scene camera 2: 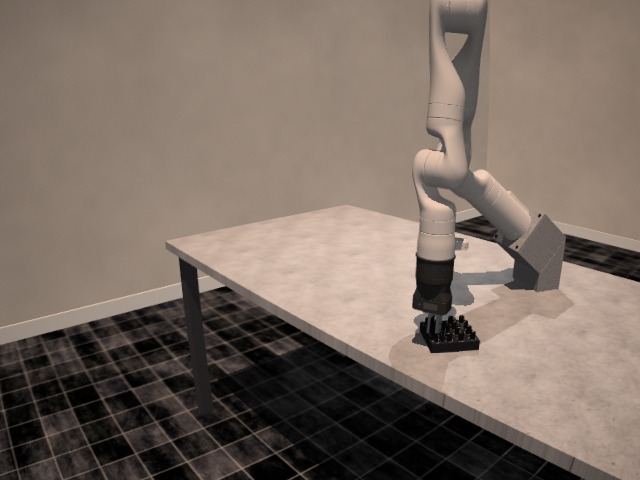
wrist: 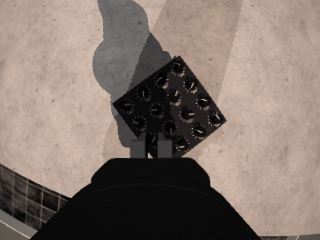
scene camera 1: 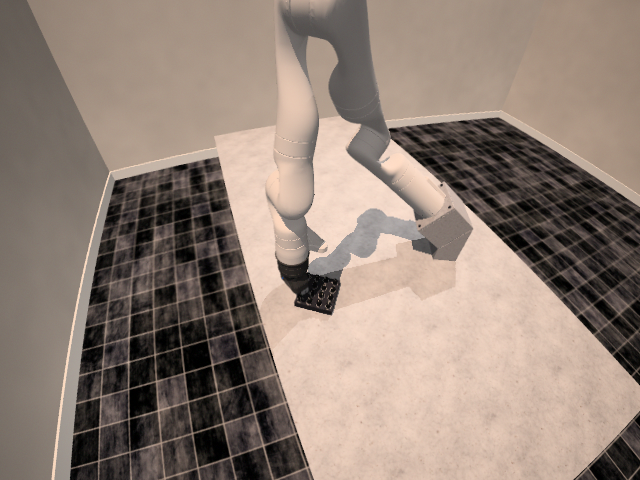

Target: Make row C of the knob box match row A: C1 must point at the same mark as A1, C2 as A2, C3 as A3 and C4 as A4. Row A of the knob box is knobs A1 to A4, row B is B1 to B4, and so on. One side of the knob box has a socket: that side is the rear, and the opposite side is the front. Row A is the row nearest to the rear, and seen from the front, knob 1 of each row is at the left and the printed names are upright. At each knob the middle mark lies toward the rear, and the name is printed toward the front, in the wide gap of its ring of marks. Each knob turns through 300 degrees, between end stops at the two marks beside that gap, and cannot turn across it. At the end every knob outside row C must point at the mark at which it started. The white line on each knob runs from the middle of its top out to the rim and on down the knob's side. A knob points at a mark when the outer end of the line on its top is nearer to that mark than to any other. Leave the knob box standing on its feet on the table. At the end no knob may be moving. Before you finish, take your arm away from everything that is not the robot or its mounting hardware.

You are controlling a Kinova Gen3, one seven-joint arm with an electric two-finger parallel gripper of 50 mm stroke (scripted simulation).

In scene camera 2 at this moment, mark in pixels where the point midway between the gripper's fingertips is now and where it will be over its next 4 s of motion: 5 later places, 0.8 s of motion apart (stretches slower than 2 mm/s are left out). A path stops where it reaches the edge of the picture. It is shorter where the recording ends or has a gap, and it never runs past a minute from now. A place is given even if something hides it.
The gripper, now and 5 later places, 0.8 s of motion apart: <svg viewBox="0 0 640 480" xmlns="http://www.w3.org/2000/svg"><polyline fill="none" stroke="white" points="433,332 434,317 438,313 445,304 448,302 457,305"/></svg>
